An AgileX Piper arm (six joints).
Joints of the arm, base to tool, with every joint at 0 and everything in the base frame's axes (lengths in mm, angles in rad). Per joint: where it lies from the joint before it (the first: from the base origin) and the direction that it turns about. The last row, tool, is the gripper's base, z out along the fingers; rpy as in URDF.
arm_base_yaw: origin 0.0 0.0 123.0 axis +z
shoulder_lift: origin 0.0 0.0 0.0 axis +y
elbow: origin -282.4 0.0 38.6 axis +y
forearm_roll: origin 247.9 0.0 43.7 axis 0.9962 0 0.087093
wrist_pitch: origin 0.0 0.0 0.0 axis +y
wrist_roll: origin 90.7 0.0 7.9 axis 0.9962 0 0.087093
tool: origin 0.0 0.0 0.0 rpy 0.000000 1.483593 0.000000
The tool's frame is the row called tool.
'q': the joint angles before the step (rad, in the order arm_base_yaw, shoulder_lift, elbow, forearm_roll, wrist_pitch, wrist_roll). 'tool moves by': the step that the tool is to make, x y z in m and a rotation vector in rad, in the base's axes. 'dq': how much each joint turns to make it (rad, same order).
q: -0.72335, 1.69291, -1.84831, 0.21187, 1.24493, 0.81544
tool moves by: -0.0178, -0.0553, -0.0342, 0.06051, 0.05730, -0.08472
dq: -0.14611, 0.09319, 0.00008, 0.03360, 0.00390, -0.06387
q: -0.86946, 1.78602, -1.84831, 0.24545, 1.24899, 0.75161
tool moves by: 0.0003, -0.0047, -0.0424, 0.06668, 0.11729, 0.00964
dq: 0.00180, 0.03209, 0.10381, -0.04115, -0.00638, -0.01409
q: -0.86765, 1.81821, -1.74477, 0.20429, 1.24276, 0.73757
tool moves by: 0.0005, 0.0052, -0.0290, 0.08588, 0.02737, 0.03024
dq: -0.00001, 0.01031, 0.09451, 0.04585, -0.01392, -0.03770
